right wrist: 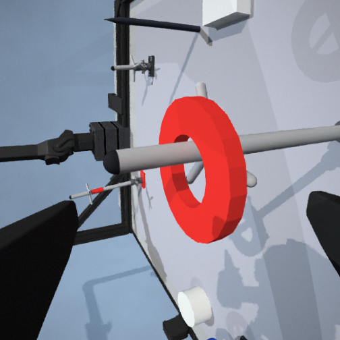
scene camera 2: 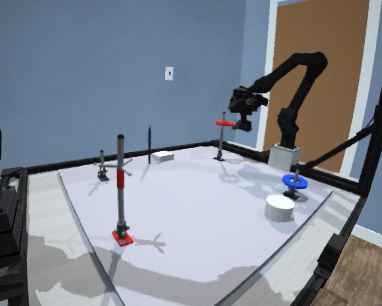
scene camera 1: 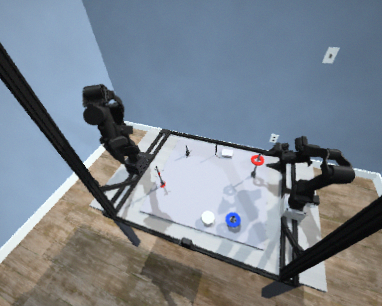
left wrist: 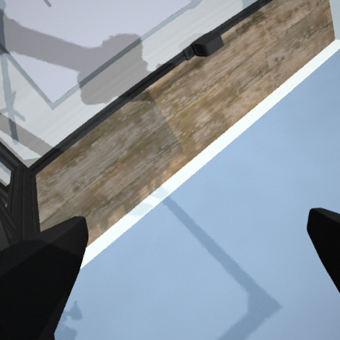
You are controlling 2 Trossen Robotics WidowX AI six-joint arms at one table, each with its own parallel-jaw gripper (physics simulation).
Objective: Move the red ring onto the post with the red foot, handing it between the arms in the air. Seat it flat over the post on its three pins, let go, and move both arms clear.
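Frame: origin at the left arm's base, x back, y right, z up, level; centimetres.
Seen in the pictures: left gripper, fingertip midpoint: (scene camera 1: pixel 120 161); right gripper, fingertip midpoint: (scene camera 2: pixel 230 119) (scene camera 1: pixel 263 159); left arm's base, origin of the base link: (scene camera 1: pixel 134 159); right arm's base, origin of the base link: (scene camera 2: pixel 286 146) (scene camera 1: pixel 295 204).
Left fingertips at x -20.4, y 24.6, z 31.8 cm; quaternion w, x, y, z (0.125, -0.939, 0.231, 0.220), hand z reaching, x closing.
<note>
Offsets run from my left fingertips to a thing's top centre. "spot": to the spot under its first point.
The red ring {dx -49.9, dy -44.3, dz -25.7 cm} (scene camera 1: pixel 253 160) (scene camera 2: pixel 219 123) (right wrist: pixel 226 170) is around a plain grey post {spot: dx -50.8, dy -45.4, dz -36.3 cm} (scene camera 1: pixel 255 170) (scene camera 2: pixel 221 142) (right wrist: pixel 290 140), high up at its pins, near the back right of the table. The post with the red foot {spot: dx -1.6, dy -17.6, dz -29.8 cm} (scene camera 1: pixel 159 175) (scene camera 2: pixel 121 205) (right wrist: pixel 112 187) stands upright at the left, with a red band and three pins and no ring on it. My right gripper (scene camera 1: pixel 269 159) (scene camera 2: pixel 239 119) (right wrist: pixel 193 207) is open and empty beside the red ring, which shows between its spread fingers in the right wrist view. My left gripper (left wrist: pixel 197 223) is open and empty, facing the wall.
A blue ring {dx -45.4, dy -10.9, dz -36.1 cm} (scene camera 1: pixel 228 224) (scene camera 2: pixel 287 183) is on a short post near the white cylinder {dx -33.4, dy -8.2, dz -37.9 cm} (scene camera 1: pixel 208 218) (scene camera 2: pixel 279 209) (right wrist: pixel 195 306). A white block {dx -30.8, dy -57.4, dz -39.4 cm} (scene camera 1: pixel 227 153) (scene camera 2: pixel 163 156), a thin dark spike {dx -23.5, dy -54.2, dz -27.4 cm} (scene camera 1: pixel 216 149) (scene camera 2: pixel 149 145) and a small grey post (scene camera 1: pixel 187 151) (scene camera 2: pixel 102 166) stand at the back.
</note>
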